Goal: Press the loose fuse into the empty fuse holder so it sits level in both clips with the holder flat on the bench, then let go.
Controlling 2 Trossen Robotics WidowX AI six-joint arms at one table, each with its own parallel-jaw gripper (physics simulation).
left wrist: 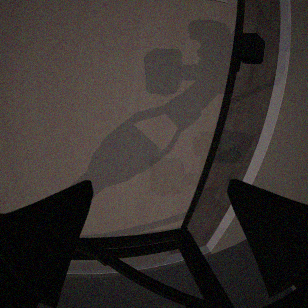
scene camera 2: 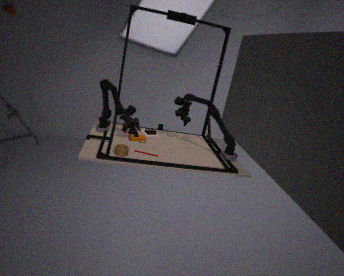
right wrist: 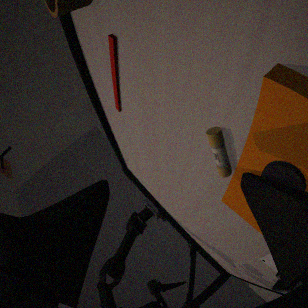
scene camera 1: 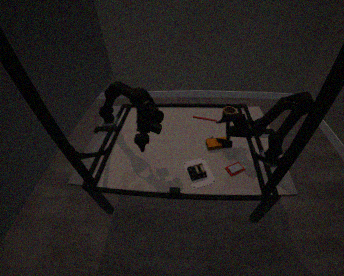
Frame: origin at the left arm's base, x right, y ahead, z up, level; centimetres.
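Where they show: left gripper, fingertip midpoint: (left wrist: 161, 187) (scene camera 2: 182, 122) (right wrist: 192, 293) (scene camera 1: 143, 146); right gripper, fingertip midpoint: (scene camera 2: 139, 134) (right wrist: 177, 184) (scene camera 1: 216, 130); left arm's base, origin of the base link: (scene camera 2: 228, 153) (right wrist: 149, 210) (scene camera 1: 109, 120); right arm's base, origin of the base link: (scene camera 2: 102, 126) (scene camera 1: 271, 156).
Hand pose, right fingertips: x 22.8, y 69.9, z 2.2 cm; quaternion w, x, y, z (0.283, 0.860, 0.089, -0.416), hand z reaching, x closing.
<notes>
Things, the pixels of their top centre, and the offset from my right fingertips. "spot": a spot on its surface instead.
- loose fuse, middle of its top: (right wrist: 215, 157) dx -0.4, dy -3.4, dz -5.5 cm
- white card, surface spot: (scene camera 1: 209, 176) spot: dx +26.4, dy -9.2, dz -6.8 cm
- orange block, middle of its top: (right wrist: 270, 196) (scene camera 1: 217, 141) (scene camera 2: 137, 135) dx +5.2, dy +0.0, dz -3.6 cm
- red stick, middle of its top: (right wrist: 113, 81) (scene camera 1: 204, 118) (scene camera 2: 146, 152) dx -20.3, dy -2.3, dz -6.4 cm
- tan ring, middle of its top: (scene camera 2: 122, 146) (scene camera 1: 229, 110) dx -22.2, dy +15.9, dz -2.0 cm
- red-edged box, middle of its top: (scene camera 1: 235, 167) dx +23.7, dy +5.3, dz -5.6 cm
The loose fuse (right wrist: 220, 152), a small tan cylinder with a pale printed band, lies on the bench beside the orange block, between and beyond the right fingers in the right wrist view. The black fuse holder (scene camera 1: 197, 172) (scene camera 2: 150, 131) sits on a white card (scene camera 1: 209, 176) with pale pieces in it; its clips are too small to make out. My right gripper (scene camera 1: 223, 131) (scene camera 2: 131, 133) (right wrist: 177, 184) is open and empty, low near the orange block. My left gripper (scene camera 1: 142, 146) (scene camera 2: 186, 122) (left wrist: 161, 187) is open and empty, raised above the bench, away from fuse and holder.
The orange block (scene camera 1: 213, 144) (scene camera 2: 137, 138) (right wrist: 280, 125) partly lies behind a right finger. A red stick (scene camera 1: 205, 119) (scene camera 2: 146, 153) (right wrist: 115, 72) and a tan ring (scene camera 1: 229, 112) (scene camera 2: 121, 150) lie farther back in scene camera 1. A red-edged box (scene camera 1: 235, 169) lies right of the card. Dark rails border the bench.
</notes>
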